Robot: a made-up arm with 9 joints. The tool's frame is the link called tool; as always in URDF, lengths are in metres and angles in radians. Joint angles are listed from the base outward.
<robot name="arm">
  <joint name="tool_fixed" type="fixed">
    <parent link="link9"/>
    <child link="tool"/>
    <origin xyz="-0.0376 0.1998 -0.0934" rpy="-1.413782 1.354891 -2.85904"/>
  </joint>
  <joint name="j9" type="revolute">
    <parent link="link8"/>
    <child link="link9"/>
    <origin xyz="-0.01 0.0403 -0.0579" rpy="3.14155 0.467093 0"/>
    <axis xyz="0 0 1"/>
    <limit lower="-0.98" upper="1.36"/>
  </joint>
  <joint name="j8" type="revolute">
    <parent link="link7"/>
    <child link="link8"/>
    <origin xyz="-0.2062 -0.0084 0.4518" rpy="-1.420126 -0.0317 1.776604"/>
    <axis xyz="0 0 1"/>
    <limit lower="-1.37" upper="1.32"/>
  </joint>
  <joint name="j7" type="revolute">
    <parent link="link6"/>
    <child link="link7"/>
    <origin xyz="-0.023 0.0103 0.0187" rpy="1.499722 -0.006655 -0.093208"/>
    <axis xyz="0 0 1"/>
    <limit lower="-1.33" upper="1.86"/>
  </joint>
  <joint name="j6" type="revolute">
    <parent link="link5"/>
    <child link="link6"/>
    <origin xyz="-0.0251 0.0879 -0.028" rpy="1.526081 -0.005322 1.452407"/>
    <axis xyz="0 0 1"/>
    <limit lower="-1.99" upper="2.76"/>
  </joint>
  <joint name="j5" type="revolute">
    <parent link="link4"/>
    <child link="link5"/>
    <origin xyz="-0.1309 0.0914 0.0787" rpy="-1.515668 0 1.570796"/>
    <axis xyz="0 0 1"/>
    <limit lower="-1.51" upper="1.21"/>
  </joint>
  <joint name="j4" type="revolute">
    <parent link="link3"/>
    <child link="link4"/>
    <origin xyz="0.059 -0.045 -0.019" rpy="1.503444 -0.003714 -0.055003"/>
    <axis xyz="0 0 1"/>
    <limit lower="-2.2" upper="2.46"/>
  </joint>
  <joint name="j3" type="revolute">
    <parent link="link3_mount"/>
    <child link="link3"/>
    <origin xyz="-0.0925 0.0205 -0.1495" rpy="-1.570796 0 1.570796"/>
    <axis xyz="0 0 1"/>
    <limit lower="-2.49" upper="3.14"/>
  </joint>
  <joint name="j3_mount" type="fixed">
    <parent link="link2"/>
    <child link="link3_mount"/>
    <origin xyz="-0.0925 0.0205 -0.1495"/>
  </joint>
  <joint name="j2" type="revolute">
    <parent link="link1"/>
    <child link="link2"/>
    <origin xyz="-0.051 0.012 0.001" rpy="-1.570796 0 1.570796"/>
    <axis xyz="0 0 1"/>
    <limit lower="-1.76" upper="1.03"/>
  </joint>
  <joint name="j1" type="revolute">
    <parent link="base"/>
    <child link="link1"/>
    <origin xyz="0.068 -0.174 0.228" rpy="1.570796 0 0"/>
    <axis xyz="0 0 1"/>
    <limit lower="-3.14" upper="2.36"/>
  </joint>
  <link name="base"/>
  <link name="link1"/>
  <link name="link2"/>
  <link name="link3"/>
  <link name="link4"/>
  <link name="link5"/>
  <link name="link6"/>
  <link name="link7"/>
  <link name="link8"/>
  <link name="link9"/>
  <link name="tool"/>
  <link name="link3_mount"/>
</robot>
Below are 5 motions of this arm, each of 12 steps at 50 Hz.
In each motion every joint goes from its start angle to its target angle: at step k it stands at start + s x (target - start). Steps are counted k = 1, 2, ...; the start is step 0. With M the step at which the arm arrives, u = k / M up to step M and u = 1 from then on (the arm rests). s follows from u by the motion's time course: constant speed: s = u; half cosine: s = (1 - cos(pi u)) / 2; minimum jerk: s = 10 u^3 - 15 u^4 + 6 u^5.
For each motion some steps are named. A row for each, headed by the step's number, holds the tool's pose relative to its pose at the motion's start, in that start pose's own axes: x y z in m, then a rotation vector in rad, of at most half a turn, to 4 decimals.
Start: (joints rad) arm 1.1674 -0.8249 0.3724 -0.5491 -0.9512 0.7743 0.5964 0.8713 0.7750
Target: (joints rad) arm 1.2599 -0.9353 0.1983 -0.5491 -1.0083 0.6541 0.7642 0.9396 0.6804
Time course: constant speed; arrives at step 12
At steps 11, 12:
11: 0.0894 0.2061 0.0172 0.4475 -0.0902 -0.2684
12: 0.0978 0.2237 0.0222 0.4892 -0.0967 -0.2920

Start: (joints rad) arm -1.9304 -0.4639 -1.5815 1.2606 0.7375 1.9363 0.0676 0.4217 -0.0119
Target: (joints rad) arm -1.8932 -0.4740 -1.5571 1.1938 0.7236 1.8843 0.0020 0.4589 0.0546
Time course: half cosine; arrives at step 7
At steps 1, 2, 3, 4, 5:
1: 0.0006 0.0014 -0.0003 -0.0001 -0.0016 0.0028
2: 0.0023 0.0055 -0.0010 -0.0005 -0.0061 0.0107
3: 0.0048 0.0112 -0.0020 -0.0011 -0.0128 0.0220
4: 0.0075 0.0175 -0.0030 -0.0019 -0.0203 0.0343
5: 0.0100 0.0232 -0.0038 -0.0027 -0.0272 0.0453

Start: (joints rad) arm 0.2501 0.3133 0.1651 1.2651 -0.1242 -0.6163 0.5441 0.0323 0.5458
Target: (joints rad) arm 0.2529 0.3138 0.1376 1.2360 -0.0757 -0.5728 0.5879 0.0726 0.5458
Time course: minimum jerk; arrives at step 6
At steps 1, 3, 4, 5, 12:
1: -0.0009 0.0007 -0.0002 0.0015 0.0005 0.0013
3: -0.0124 0.0101 -0.0025 0.0212 0.0075 0.0187
4: -0.0196 0.0154 -0.0040 0.0328 0.0119 0.0295
5: -0.0240 0.0185 -0.0050 0.0396 0.0146 0.0360
12: -0.0249 0.0191 -0.0051 0.0410 0.0151 0.0374

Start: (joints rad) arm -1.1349 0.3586 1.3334 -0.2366 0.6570 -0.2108 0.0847 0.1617 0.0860
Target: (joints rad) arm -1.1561 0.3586 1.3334 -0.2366 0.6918 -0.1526 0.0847 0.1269 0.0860
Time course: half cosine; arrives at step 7
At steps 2, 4, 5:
2: -0.0043 0.0019 -0.0016 -0.0031 0.0101 0.0053
4: -0.0141 0.0060 -0.0051 -0.0102 0.0326 0.0174
5: -0.0187 0.0078 -0.0066 -0.0136 0.0432 0.0234

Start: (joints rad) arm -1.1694 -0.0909 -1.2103 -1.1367 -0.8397 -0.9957 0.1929 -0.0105 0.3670
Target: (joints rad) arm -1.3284 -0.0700 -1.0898 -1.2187 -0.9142 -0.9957 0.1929 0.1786 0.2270
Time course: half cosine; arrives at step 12
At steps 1, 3, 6, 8, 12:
1: 0.0006 0.0013 0.0014 0.0040 -0.0034 0.0016
3: 0.0049 0.0108 0.0119 0.0343 -0.0291 0.0143
6: 0.0146 0.0378 0.0419 0.1186 -0.0962 0.0543
8: 0.0194 0.0574 0.0643 0.1791 -0.1408 0.0872
12: 0.0222 0.0774 0.0874 0.2403 -0.1828 0.1239

